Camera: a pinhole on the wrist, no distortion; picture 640 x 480 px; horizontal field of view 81.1 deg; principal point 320.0 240.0 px. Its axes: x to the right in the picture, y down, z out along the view. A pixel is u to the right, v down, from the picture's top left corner.
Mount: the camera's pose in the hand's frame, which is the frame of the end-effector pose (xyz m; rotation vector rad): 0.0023 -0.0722 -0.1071 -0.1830 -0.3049 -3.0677
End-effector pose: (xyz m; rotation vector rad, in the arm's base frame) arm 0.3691 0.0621 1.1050 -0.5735 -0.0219 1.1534
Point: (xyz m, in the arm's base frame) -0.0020 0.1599 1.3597
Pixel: 458 82
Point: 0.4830 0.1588 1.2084
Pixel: 181 405
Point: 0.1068 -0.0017 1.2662
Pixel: 609 46
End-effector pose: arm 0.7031 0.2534 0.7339 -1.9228 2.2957 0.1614
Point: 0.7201 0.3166 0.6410
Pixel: 448 189
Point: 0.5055 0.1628 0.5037
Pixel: 187 61
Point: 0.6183 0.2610 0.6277
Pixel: 313 63
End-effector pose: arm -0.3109 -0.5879 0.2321 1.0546 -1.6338 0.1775
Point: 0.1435 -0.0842 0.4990
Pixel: behind the camera
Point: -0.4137 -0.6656 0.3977
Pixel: 40 36
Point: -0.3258 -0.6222 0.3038
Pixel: 140 69
